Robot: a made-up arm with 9 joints.
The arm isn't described. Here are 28 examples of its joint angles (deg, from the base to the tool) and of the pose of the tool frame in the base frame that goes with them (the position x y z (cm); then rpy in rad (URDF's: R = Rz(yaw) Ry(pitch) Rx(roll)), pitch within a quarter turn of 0, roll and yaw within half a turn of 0).
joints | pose
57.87 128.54 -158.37 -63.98 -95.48 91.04 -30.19 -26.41 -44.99 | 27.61 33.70 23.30 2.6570 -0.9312 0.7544
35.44 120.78 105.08 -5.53 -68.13 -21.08 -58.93 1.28 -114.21 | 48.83 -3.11 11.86 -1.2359 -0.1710 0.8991
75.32 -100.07 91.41 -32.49 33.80 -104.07 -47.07 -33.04 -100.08 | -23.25 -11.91 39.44 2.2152 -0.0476 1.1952
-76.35 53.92 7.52 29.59 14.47 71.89 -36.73 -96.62 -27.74 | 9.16 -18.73 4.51 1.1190 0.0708 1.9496
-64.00 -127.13 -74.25 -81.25 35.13 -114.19 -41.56 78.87 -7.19 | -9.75 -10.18 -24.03 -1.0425 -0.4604 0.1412
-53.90 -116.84 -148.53 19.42 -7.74 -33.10 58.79 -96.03 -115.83 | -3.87 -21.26 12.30 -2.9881 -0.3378 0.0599
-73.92 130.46 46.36 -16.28 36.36 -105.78 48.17 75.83 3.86 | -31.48 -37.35 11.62 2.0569 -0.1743 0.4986
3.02 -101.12 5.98 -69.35 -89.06 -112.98 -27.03 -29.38 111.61 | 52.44 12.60 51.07 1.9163 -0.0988 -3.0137
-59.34 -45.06 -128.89 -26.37 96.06 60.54 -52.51 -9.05 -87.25 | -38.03 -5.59 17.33 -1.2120 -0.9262 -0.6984
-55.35 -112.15 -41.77 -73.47 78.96 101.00 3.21 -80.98 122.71 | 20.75 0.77 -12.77 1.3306 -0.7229 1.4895
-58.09 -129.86 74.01 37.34 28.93 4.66 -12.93 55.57 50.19 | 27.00 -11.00 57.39 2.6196 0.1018 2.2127
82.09 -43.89 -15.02 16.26 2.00 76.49 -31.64 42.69 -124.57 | 0.02 32.19 41.97 -0.5750 -0.1727 -2.4059
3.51 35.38 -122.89 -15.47 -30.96 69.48 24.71 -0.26 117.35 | 28.44 -14.08 64.58 -2.6626 -0.2035 1.1423
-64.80 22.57 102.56 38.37 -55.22 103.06 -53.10 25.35 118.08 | 41.19 20.16 -2.99 0.0626 -0.4791 0.0370
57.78 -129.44 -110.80 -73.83 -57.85 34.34 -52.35 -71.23 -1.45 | 13.55 22.67 33.47 -1.7149 -0.8789 0.9929
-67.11 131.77 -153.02 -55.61 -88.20 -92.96 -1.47 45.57 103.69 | 69.24 -11.54 43.61 3.0551 0.2954 1.7856
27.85 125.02 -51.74 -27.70 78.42 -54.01 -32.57 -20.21 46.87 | -8.38 11.48 40.61 1.9677 -0.2785 0.6986
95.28 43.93 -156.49 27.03 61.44 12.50 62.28 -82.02 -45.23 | 31.88 -37.61 33.62 2.0246 0.2689 -2.9107
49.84 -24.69 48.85 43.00 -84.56 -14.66 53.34 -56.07 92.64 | 21.99 14.42 43.99 -2.9865 0.0596 -0.8918
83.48 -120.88 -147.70 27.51 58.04 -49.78 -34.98 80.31 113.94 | 28.57 -2.32 43.91 -2.7900 1.0459 0.0653
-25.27 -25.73 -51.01 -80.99 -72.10 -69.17 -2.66 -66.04 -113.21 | 21.84 15.41 -5.18 -0.8585 0.4253 1.4584
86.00 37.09 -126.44 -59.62 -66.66 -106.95 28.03 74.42 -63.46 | 11.37 -39.67 18.07 1.1080 -0.7572 -0.6555
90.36 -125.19 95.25 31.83 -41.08 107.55 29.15 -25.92 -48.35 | -14.49 -29.72 25.82 -0.8221 -0.6320 -0.1336
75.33 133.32 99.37 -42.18 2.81 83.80 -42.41 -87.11 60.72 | 1.64 29.52 21.14 -0.0479 0.6951 -0.3579
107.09 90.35 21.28 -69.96 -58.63 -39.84 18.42 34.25 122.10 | -8.63 34.18 25.95 0.1703 0.1483 0.1162
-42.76 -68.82 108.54 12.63 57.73 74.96 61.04 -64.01 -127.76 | 0.03 25.67 55.59 2.3126 -0.6271 -0.1969
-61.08 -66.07 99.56 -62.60 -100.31 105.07 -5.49 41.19 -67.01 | 14.44 15.73 5.31 1.5372 -0.2017 2.0726
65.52 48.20 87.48 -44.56 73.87 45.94 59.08 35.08 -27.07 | 74.11 37.14 21.63 2.8382 0.1086 -1.8731
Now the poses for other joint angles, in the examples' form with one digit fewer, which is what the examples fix.
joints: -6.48 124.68 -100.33 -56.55 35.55 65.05 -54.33 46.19 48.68
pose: 29.7 -7.0 50.1 -2.823 0.364 0.595
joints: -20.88 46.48 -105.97 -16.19 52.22 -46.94 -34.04 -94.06 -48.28
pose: 4.4 28.1 37.9 -1.169 0.688 -1.380
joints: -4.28 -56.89 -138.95 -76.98 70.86 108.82 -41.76 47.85 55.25
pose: -26.1 -24.6 26.4 2.036 -0.688 1.509
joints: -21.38 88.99 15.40 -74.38 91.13 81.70 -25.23 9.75 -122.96
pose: -28.2 18.5 6.7 -1.090 -0.959 -1.690
